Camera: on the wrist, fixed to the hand. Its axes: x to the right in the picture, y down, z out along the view.
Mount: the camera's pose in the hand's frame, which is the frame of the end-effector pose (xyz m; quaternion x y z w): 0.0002 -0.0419 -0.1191 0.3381 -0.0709 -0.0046 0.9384
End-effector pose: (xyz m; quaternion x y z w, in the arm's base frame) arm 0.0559 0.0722 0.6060 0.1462 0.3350 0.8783 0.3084
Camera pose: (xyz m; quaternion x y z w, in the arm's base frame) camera 0.0191 0.0375 0.4903 0.3022 0.5901 0.6991 0.2678
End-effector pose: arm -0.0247 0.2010 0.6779 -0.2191 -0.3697 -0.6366 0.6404
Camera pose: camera -0.0425 0.1075 0.5950 -0.0325 -0.6086 -0.4598 0.6459
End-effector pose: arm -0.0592 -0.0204 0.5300 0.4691 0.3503 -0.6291 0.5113
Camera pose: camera -0.0723 0.0989 0.4907 0.5669 0.0819 -0.7444 0.3432
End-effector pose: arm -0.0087 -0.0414 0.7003 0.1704 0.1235 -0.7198 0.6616
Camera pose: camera -0.0406 0.0104 0.5897 0.3320 -0.1736 -0.7323 0.5687
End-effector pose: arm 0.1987 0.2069 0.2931 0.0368 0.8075 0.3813 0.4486
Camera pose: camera 0.1208 0.1080 0.3023 0.2095 0.8550 0.0801 0.4675
